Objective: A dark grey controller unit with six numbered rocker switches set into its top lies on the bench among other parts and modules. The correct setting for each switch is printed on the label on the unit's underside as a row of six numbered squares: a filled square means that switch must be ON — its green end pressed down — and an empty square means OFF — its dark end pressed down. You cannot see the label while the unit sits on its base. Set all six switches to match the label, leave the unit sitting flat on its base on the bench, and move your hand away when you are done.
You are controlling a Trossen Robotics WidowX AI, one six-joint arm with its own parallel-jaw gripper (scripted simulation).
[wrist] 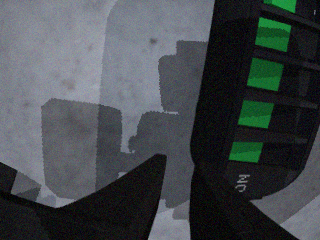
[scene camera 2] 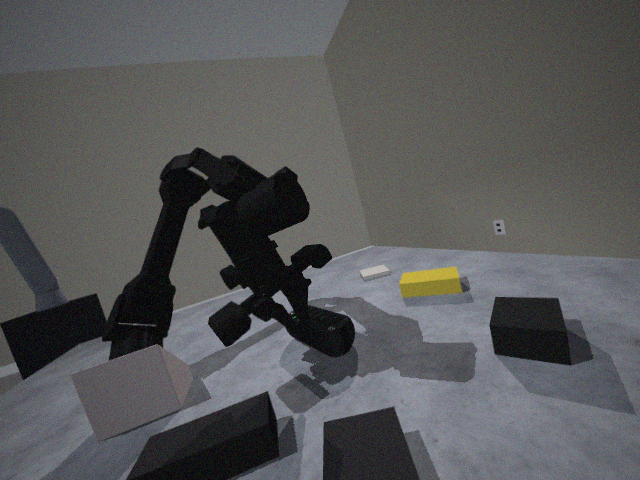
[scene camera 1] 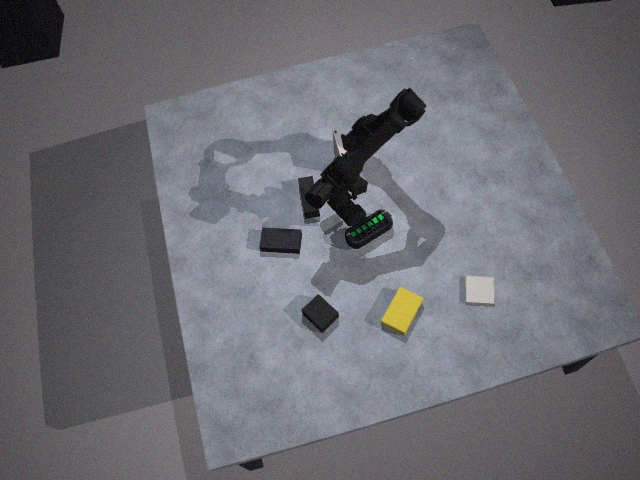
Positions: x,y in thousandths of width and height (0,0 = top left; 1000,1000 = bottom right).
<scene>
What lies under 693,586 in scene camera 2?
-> A yellow block.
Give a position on a dark flat block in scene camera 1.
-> At 437,501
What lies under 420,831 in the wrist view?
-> My gripper.
</scene>
